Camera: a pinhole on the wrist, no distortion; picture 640 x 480 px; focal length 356.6 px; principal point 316.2 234.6 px. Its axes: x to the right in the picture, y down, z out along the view. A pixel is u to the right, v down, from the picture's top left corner.
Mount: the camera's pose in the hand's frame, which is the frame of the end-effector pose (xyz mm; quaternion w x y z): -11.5 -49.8 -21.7 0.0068 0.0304 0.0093 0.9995
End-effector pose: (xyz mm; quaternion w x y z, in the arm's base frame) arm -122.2 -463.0 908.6 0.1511 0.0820 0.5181 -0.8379
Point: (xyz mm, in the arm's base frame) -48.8 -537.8 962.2
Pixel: 536 50
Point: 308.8 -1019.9 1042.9
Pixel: 553 48
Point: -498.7 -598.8 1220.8
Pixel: outside the picture
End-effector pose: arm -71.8 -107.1 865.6 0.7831 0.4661 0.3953 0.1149
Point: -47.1 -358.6 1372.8
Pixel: outside the picture
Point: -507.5 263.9 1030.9
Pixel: behind the camera
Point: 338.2 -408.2 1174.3
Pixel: 364 110
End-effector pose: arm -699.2 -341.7 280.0 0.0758 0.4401 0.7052 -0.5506
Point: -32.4 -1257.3 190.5
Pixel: outside the picture
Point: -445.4 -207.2 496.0
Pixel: behind the camera
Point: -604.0 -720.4 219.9
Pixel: 581 68
